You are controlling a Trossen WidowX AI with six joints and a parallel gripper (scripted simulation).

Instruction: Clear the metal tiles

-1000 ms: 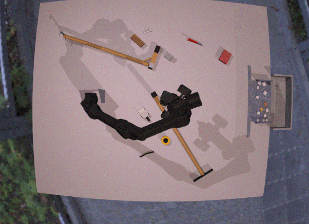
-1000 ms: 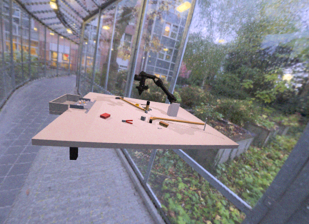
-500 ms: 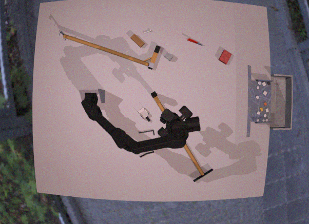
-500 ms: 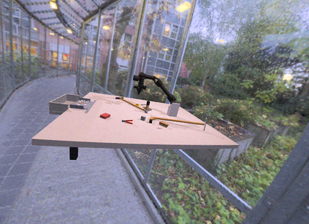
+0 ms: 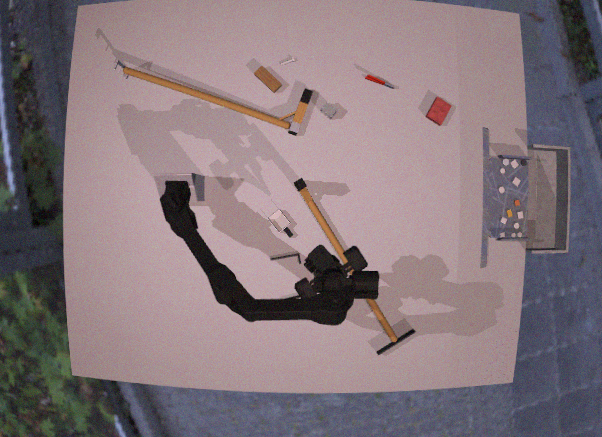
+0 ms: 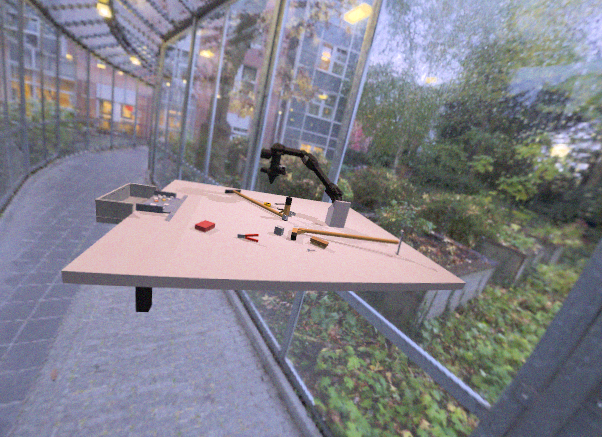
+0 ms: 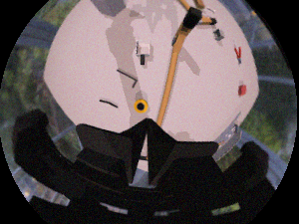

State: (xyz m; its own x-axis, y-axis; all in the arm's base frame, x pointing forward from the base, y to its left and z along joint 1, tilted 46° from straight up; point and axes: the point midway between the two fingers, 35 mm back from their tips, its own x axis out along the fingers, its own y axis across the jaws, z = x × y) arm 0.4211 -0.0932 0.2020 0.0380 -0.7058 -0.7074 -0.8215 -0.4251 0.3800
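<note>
Now: the yellow tape roll 10 mm behind my gripper tip, 40 mm to the right of it and 160 mm below it. The rest, counted from my gripper tip: black strip 120 mm behind, 120 mm to the right, 160 mm below; long scraper 70 mm ahead, 10 mm to the right, 100 mm below; hex key 100 mm behind, 10 mm to the left, 160 mm below.
</note>
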